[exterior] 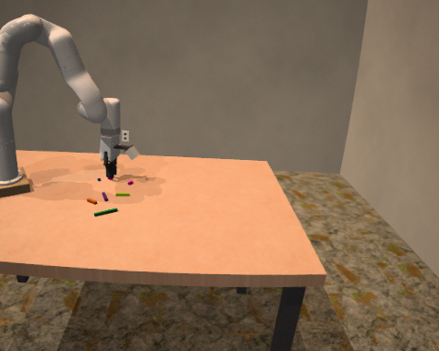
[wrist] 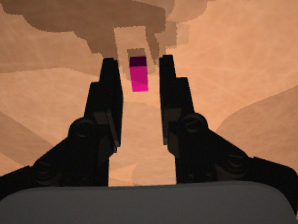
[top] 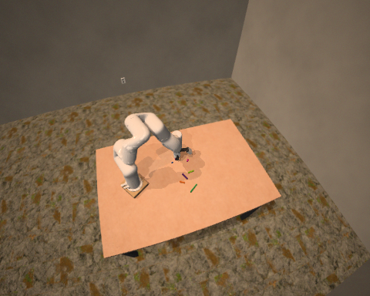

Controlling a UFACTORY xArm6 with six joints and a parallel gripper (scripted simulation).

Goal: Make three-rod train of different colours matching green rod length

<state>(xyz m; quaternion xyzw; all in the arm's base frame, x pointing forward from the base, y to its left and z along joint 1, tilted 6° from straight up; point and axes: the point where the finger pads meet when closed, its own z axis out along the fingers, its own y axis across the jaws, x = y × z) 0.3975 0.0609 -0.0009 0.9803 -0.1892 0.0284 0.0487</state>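
The blue rod lies 5 cm behind my hand, 3 cm below it and 1 cm to the right of it. From my hand the other things lie so: orange rod 21 cm to the right, 7 cm behind, 3 cm below; then lime rod 16 cm to the right, 4 cm ahead, 3 cm below; then purple rod 17 cm to the right, 3 cm below, 2 cm behind.
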